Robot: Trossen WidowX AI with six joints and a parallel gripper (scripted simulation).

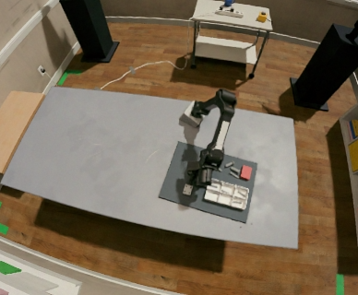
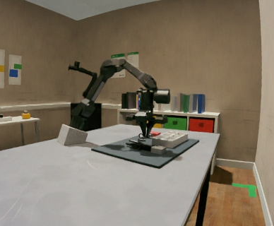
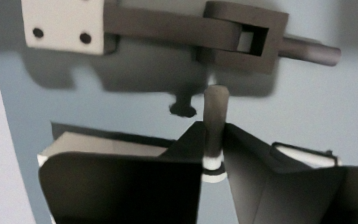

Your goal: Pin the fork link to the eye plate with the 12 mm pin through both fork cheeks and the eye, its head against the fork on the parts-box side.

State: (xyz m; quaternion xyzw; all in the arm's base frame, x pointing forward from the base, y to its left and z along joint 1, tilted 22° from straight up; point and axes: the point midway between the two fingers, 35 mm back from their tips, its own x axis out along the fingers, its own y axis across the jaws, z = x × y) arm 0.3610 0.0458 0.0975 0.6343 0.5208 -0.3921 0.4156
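The headed pin is 30 mm below my hand. Also, from my hand: eye plate (10 mm ahead, 50 mm to the right, 70 mm below); mat (10 mm ahead, 50 mm to the left, 80 mm below); fork link (30 mm behind, 40 mm to the right, 70 mm below).
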